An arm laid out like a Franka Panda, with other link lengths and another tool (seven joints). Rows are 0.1 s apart.
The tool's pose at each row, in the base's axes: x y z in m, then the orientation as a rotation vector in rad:
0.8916, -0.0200, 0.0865, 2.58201, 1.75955, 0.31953
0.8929, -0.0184, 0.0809, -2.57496, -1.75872, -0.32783
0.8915, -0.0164, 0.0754, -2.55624, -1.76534, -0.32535
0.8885, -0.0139, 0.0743, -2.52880, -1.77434, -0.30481
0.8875, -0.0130, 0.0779, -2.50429, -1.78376, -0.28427
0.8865, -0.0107, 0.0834, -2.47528, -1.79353, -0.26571
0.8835, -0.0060, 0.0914, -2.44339, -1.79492, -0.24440
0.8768, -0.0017, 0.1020, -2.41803, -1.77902, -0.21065
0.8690, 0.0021, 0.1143, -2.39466, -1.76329, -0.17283
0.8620, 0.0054, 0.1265, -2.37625, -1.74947, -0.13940
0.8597, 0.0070, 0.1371, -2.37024, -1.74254, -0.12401
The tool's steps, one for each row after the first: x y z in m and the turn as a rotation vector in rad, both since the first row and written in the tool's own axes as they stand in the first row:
0.0010, 0.0000, 0.0059, 0.00265, 0.00868, -0.00138
0.0014, -0.0027, 0.0113, 0.01373, 0.01527, -0.01038
0.0025, -0.0065, 0.0121, 0.03764, 0.01707, -0.02316
0.0036, -0.0074, 0.0085, 0.05928, 0.01696, -0.03554
0.0063, -0.0085, 0.0032, 0.08278, 0.01976, -0.04964
0.0109, -0.0121, -0.0046, 0.11281, 0.02513, -0.05991
0.0142, -0.0187, -0.0156, 0.15117, 0.02621, -0.05810
0.0170, -0.0259, -0.0285, 0.18982, 0.02361, -0.05580
0.0197, -0.0321, -0.0413, 0.22233, 0.01967, -0.05315
0.0221, -0.0336, -0.0518, 0.23584, 0.01666, -0.05081

